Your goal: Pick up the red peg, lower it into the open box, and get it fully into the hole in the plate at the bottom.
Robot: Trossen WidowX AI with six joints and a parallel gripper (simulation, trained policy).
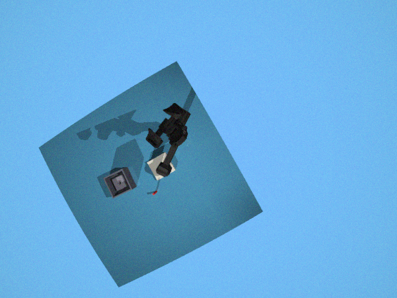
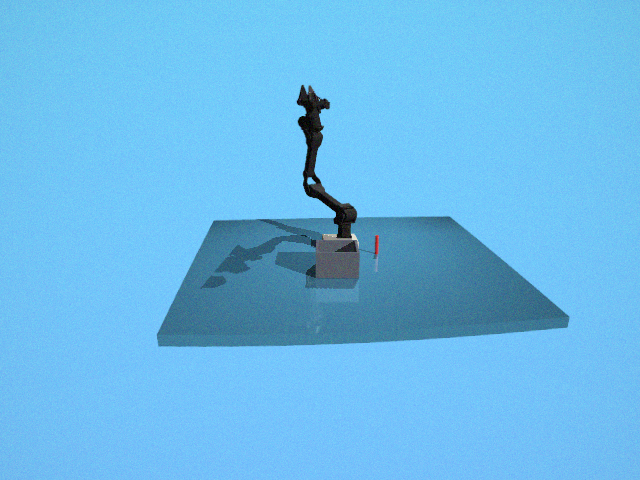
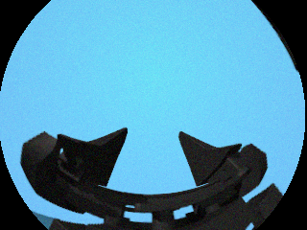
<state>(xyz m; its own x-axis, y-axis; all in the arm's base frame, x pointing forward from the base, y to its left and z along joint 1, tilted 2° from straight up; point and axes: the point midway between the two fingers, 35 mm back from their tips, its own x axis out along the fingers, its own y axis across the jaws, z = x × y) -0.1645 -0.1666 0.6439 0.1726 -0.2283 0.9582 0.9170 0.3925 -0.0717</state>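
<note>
Right now my gripper tip is 66 cm above the red peg, 34 cm short of it and 29 cm to the right of it. From my gripper tip the other things lie so: grey box 68 cm below, 53 cm ahead, 11 cm to the left; then plate 66 cm below, 53 cm ahead, 11 cm to the left.
</note>
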